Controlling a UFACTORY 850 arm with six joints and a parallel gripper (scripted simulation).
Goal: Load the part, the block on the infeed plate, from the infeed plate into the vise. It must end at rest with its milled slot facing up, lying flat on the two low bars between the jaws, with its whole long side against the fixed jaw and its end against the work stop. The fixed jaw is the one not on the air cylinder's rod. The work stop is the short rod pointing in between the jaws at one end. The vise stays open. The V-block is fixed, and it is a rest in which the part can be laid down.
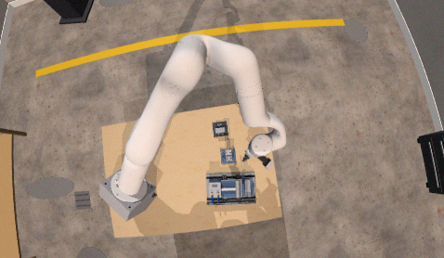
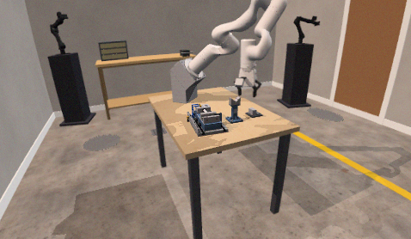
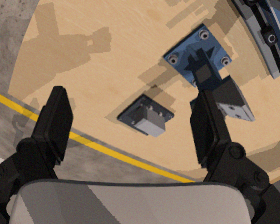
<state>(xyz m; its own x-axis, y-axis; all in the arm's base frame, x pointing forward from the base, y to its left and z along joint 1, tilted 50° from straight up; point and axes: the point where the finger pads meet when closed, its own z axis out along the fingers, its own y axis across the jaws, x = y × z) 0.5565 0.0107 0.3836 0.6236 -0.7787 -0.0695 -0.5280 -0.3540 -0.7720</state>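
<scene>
My gripper is now 190 mm past the part, 190 mm above it and 120 mm to the right of it. Also, from my hand: white cylinder rod 230 mm to the right, 130 mm below, 110 mm behind; then work stop 180 mm to the right, 120 mm below, 30 mm behind; then grey vise jaw 230 mm to the right, 130 mm below, 60 mm behind.
</scene>
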